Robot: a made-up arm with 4 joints.
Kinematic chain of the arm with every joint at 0, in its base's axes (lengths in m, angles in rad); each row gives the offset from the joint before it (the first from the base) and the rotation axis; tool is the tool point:
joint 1: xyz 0 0 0.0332 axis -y
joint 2: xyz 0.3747 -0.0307 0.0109 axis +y
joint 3: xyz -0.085 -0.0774 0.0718 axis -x
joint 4: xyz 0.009 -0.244 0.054 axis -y
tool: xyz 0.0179 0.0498 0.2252
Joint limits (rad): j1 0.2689..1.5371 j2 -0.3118..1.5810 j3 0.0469..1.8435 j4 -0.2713..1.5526
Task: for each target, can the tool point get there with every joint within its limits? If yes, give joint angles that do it. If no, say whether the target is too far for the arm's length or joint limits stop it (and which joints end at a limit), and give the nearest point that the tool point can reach.
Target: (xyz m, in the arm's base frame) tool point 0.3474 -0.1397 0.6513
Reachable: yes | joints 0.4973 1.0716 0.5907 0.7358
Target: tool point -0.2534 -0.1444 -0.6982
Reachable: no: joint limits stop it (at a limit: joint 1, joint 2) | nearest point -0.1903 -0.1243 0.0422 | short by 0.743 m
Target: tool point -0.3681 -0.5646 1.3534
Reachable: no: too far | nearest point -0.1535 -0.2604 0.7727 | short by 0.690 m
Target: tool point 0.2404 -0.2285 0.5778
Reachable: yes | joints 0.3797 0.7433 0.3096 0.8756
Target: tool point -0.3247 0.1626 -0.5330
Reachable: no: joint limits stop it (at a limit: joint 1, joint 2) | nearest point -0.1853 0.0029 0.0541 | short by 0.624 m
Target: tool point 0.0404 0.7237 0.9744
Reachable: no: too far | nearest point 0.0269 0.1860 0.6594 | short by 0.623 m
